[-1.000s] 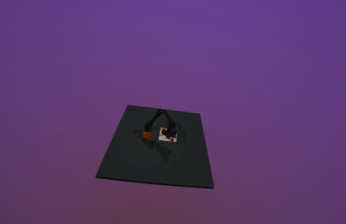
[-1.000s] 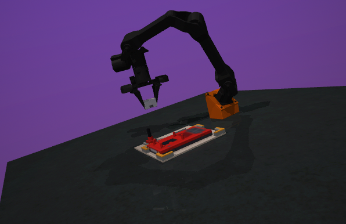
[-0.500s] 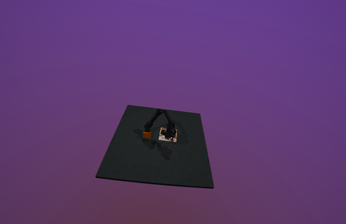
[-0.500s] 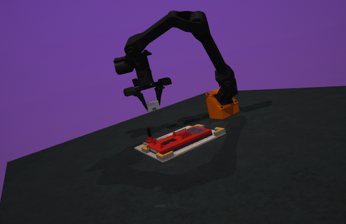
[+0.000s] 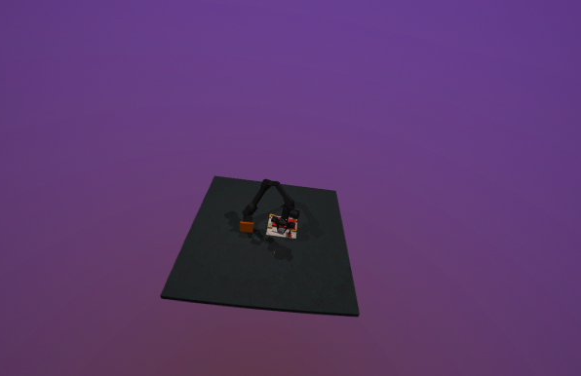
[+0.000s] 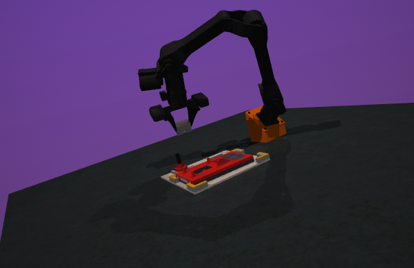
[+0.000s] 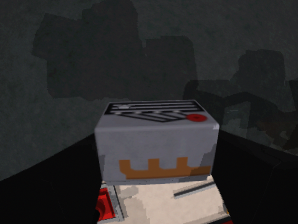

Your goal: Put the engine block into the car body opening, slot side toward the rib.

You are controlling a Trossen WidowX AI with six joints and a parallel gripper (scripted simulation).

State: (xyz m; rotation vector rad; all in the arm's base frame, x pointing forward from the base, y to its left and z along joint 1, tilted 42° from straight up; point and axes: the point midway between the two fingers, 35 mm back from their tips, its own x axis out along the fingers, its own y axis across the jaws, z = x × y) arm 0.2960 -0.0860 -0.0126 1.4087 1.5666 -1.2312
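Right now the dark upright peg is 8 cm to the left of my gripper tip, 8 cm below it and 7 cm ahead of it. From my gripper tip the other things lie so: engine block right at my gripper tip; then cream base plate 17 cm to the left, 11 cm below, 1 cm ahead.
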